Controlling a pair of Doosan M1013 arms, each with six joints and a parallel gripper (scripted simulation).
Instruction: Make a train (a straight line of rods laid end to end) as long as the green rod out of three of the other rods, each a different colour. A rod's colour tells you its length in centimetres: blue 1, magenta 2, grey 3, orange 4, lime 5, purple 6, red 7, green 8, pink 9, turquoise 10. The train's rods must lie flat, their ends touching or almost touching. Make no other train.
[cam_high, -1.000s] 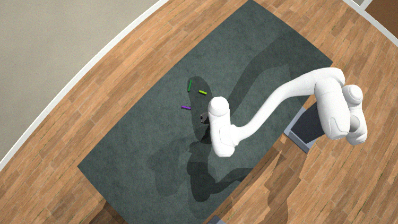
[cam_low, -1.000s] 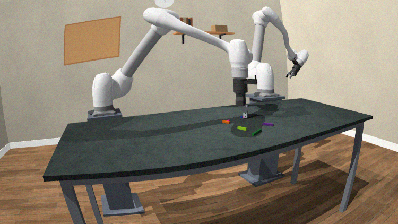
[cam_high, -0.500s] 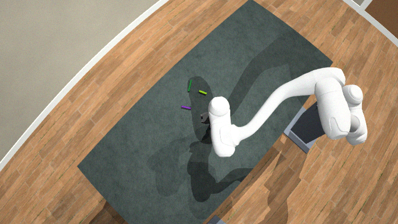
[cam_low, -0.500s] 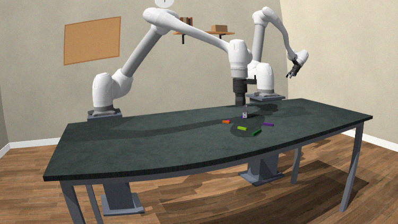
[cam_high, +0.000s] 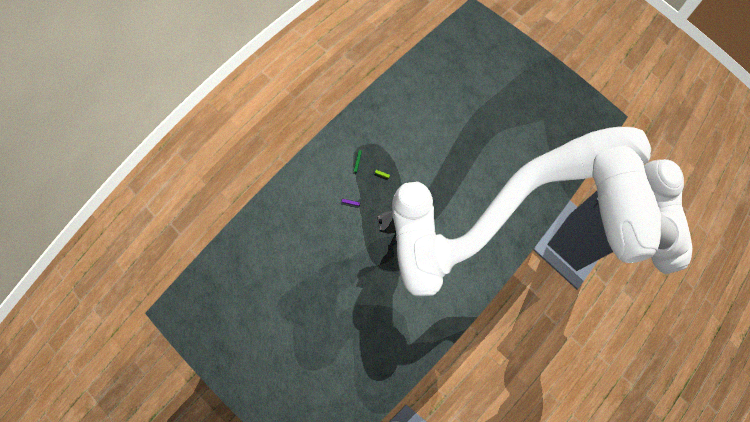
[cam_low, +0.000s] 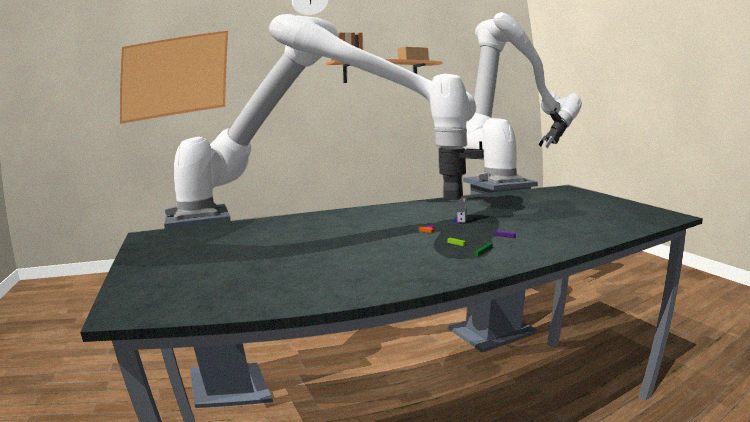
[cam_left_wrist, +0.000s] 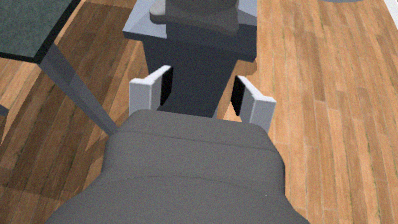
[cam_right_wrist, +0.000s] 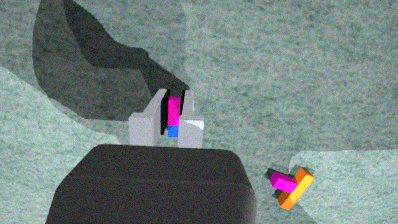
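Right now my right hand is 20 mm to the left of the blue rod, 20 mm above it and 10 mm past it. The rest, counted from my right hand: orange rod (130 mm to the right, 30 mm ahead, 20 mm below); then purple rod (190 mm ahead, 20 mm below, 10 mm to the left); then lime rod (180 mm ahead, 130 mm to the right, 20 mm below).
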